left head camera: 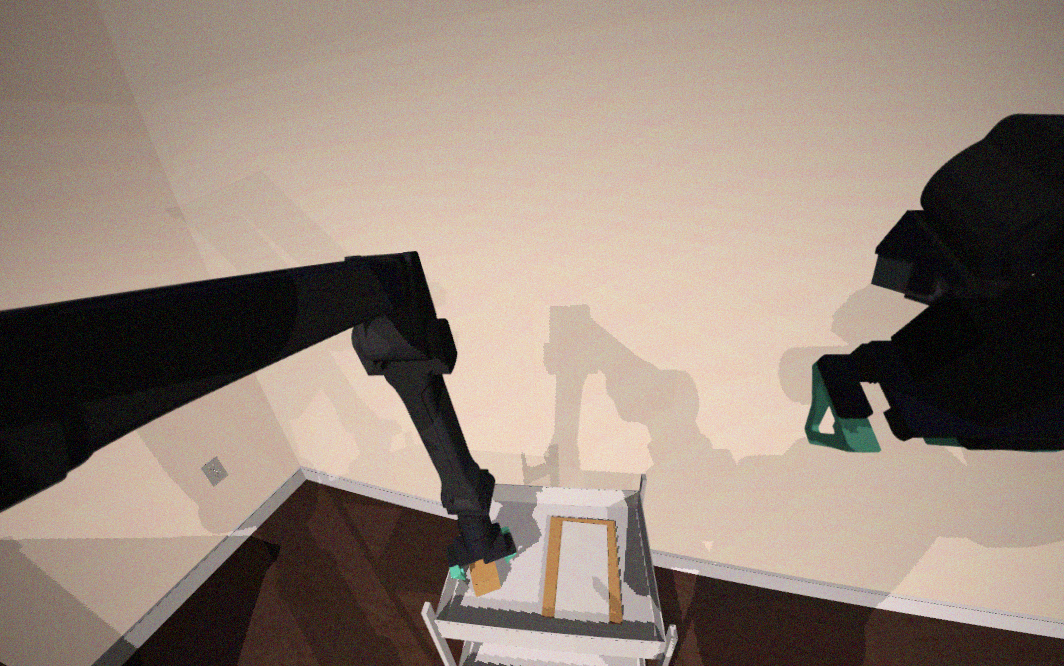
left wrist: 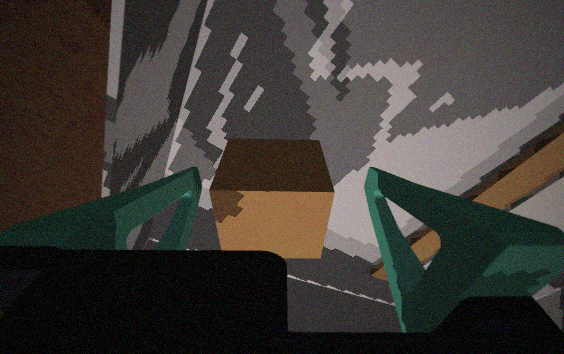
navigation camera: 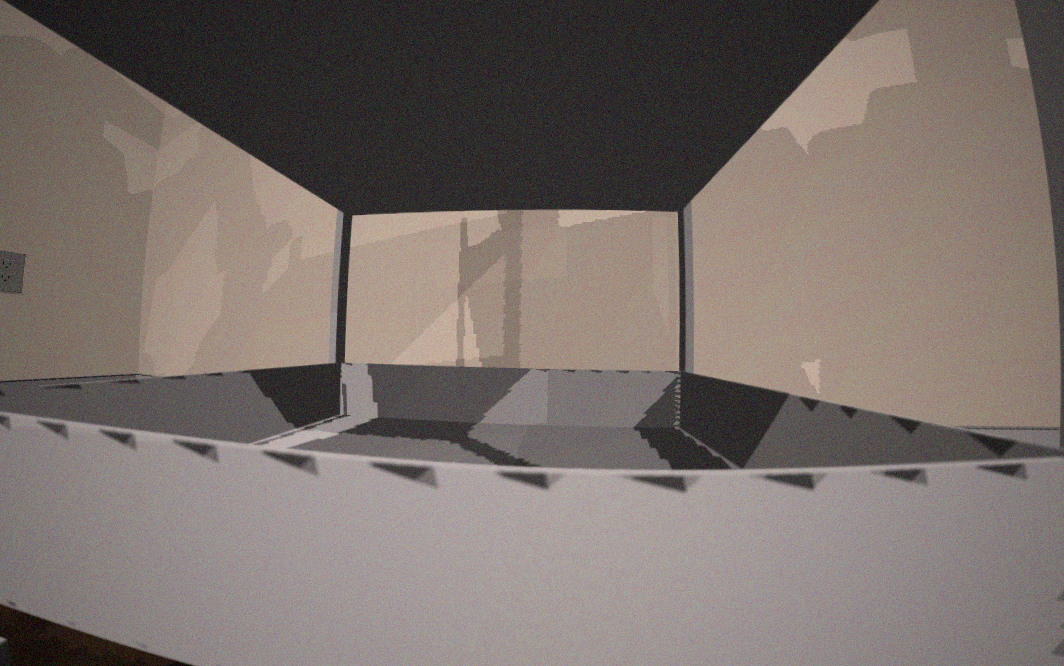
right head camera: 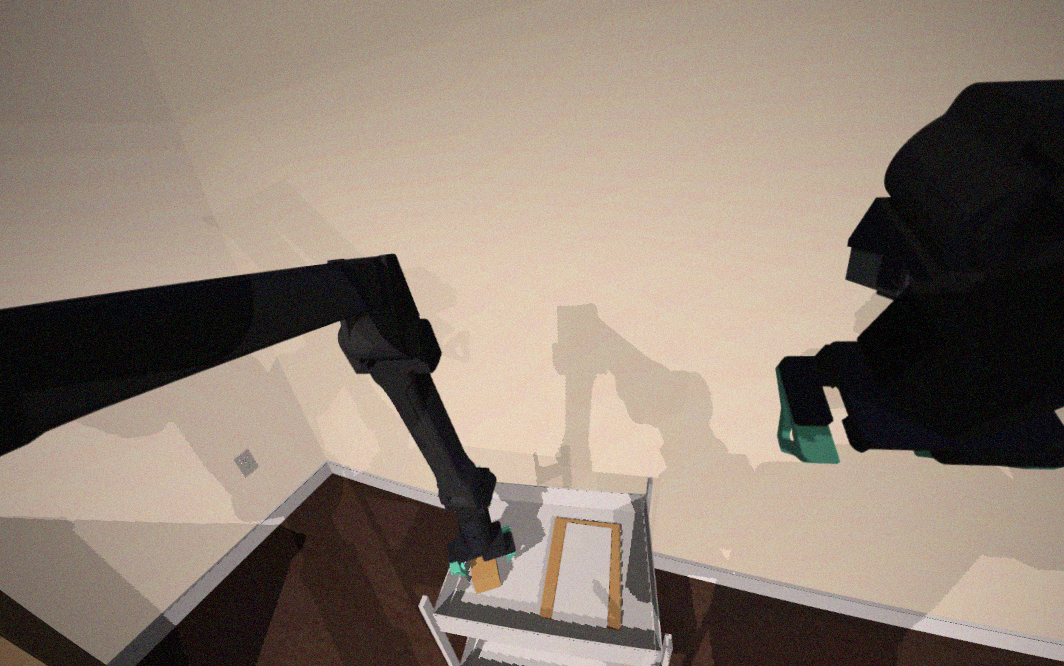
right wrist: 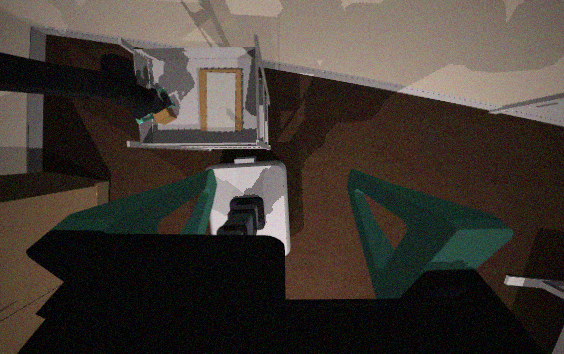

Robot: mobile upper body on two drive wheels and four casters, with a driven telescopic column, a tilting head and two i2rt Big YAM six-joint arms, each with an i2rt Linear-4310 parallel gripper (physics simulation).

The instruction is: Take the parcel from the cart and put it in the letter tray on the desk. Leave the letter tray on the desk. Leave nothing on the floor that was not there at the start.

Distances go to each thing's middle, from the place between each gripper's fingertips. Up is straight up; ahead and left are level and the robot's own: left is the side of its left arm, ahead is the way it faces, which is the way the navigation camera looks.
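My left gripper's 1 cm past the brown parcel [right head camera: 485,575] now.
As for my right hand, the parcel is 59 cm below it, 19 cm ahead of it and 43 cm to the left of it.
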